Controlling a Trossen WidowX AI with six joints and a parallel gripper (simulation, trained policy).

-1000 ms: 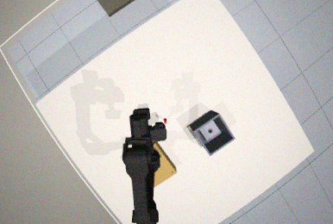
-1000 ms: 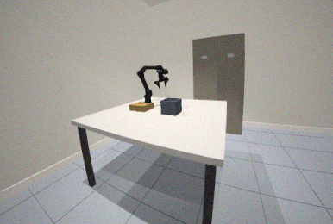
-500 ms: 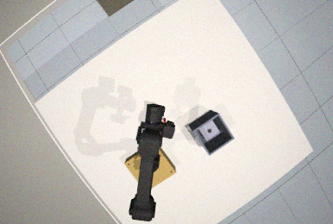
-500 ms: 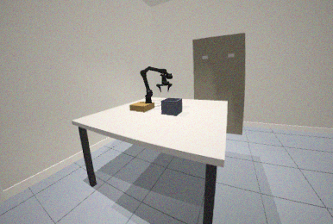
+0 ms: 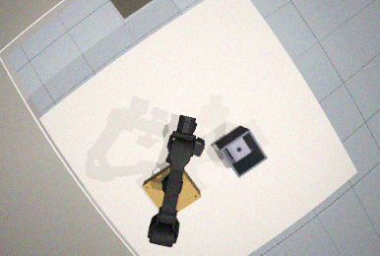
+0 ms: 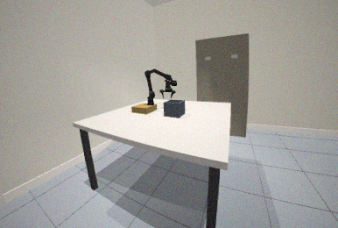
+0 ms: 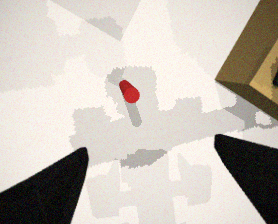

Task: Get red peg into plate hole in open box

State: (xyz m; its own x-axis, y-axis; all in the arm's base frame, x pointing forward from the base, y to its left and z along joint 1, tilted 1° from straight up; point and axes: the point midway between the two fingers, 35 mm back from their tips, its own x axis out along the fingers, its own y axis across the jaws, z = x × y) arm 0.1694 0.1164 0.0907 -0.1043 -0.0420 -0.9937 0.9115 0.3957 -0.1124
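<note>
Now: gripper tip 20 mm short of the red peg, 20 mm to the left of it and 80 mm above it. Round my gripper tip: pale plate: 160 mm ahead, 240 mm to the right, 80 mm below.
</note>
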